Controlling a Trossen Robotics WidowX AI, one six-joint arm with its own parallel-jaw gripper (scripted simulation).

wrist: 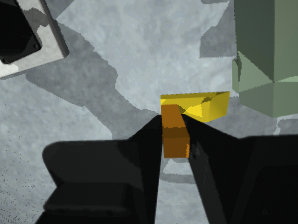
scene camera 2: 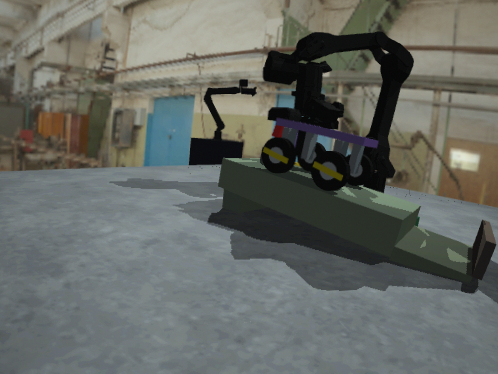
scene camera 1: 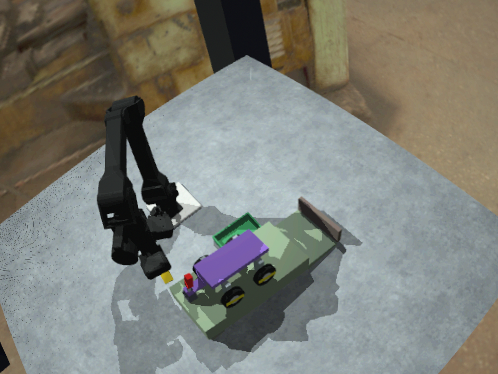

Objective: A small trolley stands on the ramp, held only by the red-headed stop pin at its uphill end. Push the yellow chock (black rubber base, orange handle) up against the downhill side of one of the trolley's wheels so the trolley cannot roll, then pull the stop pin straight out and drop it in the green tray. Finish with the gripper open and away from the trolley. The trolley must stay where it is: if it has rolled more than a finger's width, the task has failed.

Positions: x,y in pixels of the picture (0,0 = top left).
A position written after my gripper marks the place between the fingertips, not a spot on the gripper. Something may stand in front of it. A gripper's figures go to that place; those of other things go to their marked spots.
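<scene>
My gripper (wrist: 170,120) is 11 cm from the lens; a yellow chock (wrist: 204,107) is 13 cm from the lens.
</scene>
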